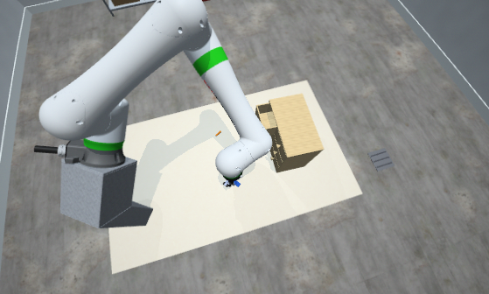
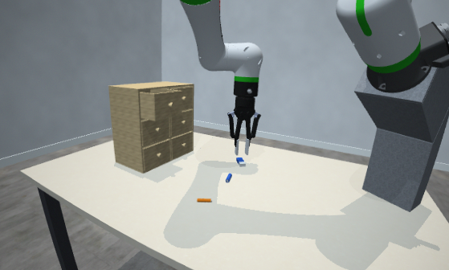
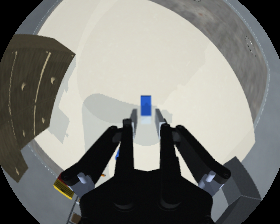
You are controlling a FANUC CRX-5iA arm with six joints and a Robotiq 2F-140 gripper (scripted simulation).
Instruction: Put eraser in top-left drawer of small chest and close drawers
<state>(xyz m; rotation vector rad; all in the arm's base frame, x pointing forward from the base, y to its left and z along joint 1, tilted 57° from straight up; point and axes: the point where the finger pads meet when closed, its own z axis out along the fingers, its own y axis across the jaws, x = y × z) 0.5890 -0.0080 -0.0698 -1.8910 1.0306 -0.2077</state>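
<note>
My gripper is now 7 cm above the eraser. From my hand the other things lie so: blue cylinder 5 cm behind, 15 cm to the left, 7 cm below; orange stick 8 cm behind, 31 cm to the left, 7 cm below.
</note>
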